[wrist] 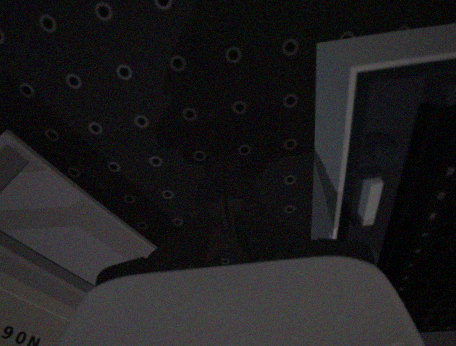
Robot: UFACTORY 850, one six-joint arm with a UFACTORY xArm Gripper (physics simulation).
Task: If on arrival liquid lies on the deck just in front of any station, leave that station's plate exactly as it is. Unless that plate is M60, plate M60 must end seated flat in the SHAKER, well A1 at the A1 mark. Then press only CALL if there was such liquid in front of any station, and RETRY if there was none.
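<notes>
My gripper [227, 173] is shut, with nothing between its fingers. The fingers are dark and hard to make out against the black deck [215, 132], above the grey housing at the bottom of the wrist view. The deck has ringed holes and darker and lighter patches; I cannot tell from the dim picture whether any patch is liquid or shadow. No plate that I can identify as M60 shows. The SHAKER and the CALL and RETRY buttons cannot be made out.
A pale-framed unit [330, 110] with a dark inside stands at the right, with a small whitish block [370, 201] within its frame. A grey slanted panel [65, 215] lies at the left. Below it, a beige surface [30, 310] bears partly cut-off characters like "90N".
</notes>
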